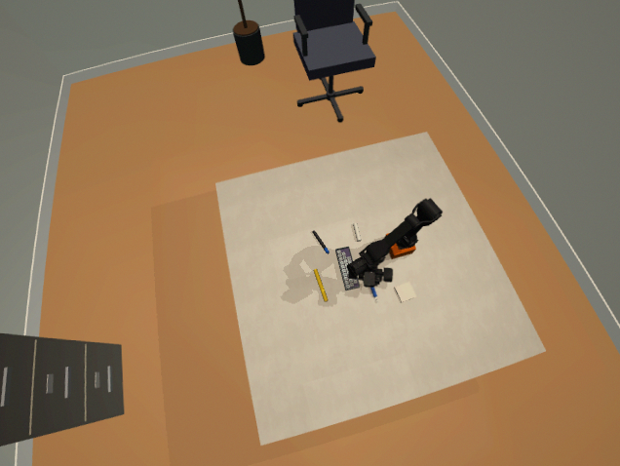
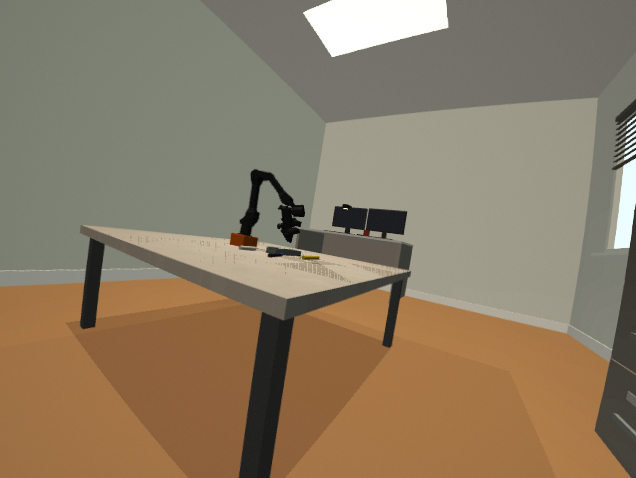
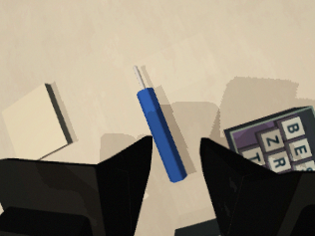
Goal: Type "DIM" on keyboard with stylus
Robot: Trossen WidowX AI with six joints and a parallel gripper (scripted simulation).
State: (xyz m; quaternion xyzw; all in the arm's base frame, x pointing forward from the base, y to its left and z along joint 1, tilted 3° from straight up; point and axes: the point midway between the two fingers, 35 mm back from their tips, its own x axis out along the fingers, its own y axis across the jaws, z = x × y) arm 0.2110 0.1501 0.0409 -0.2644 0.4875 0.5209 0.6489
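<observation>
The blue stylus is 60 mm below my gripper tip, 40 mm to the left of it and 20 mm behind it. From my gripper tip the other things lie so: D key (140 mm to the right, 100 mm ahead, 50 mm below); grey block (110 mm to the right, 50 mm below, 10 mm behind); white pad (170 mm behind, 60 mm to the left, 60 mm below).
</observation>
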